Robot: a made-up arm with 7 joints.
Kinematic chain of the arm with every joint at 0, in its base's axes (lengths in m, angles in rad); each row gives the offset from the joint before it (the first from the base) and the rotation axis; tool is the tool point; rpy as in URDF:
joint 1: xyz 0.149 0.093 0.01 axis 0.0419 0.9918 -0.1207
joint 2: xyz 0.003 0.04 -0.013 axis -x
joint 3: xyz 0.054 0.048 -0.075 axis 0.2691 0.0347 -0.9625
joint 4: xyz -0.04 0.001 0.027 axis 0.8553 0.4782 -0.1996
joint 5: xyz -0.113 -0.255 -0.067 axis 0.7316 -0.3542 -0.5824
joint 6: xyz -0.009 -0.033 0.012 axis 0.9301 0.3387 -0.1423
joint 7: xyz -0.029 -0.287 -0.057 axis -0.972 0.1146 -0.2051
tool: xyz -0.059 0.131 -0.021 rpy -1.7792 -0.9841 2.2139
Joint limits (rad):
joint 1: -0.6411..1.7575
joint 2: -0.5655..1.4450
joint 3: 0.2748..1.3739
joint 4: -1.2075..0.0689
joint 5: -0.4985..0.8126
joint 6: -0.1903..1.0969
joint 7: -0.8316..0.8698
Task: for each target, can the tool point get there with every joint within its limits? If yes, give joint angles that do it. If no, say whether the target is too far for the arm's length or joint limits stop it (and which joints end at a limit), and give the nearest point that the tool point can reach.
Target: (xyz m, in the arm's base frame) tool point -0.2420 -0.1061 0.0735
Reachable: yes | joints 0.1311 0.9030 0.5777 -0.0674 -0.3284 0.7388 -0.3795
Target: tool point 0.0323 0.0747 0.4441
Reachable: yes | joints 1.1221 0.9407 0.8629 -0.7817 0.1597 0.2420 -0.5422
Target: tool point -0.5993 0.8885 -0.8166
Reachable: no: too far | nearest point -0.1881 0.4674 -0.3650 | short by 0.742 m
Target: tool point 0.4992 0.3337 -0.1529
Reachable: no: joint limits stop it (at a limit: joint 1, joint 3, joint 4, joint 5, joint 6, joint 7) | nearest point 0.3377 0.3287 -0.2996 | short by 0.218 m
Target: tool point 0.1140 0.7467 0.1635
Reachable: no: joint limits stop it (at a limit: joint 2, joint 3, joint 4, joint 5, joint 7) | nearest point 0.1088 0.6527 0.1794 | short by 0.096 m
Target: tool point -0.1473 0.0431 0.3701
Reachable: yes | joints 1.1519 0.3652 0.8031 -0.4489 0.5315 -0.0772 -0.5764
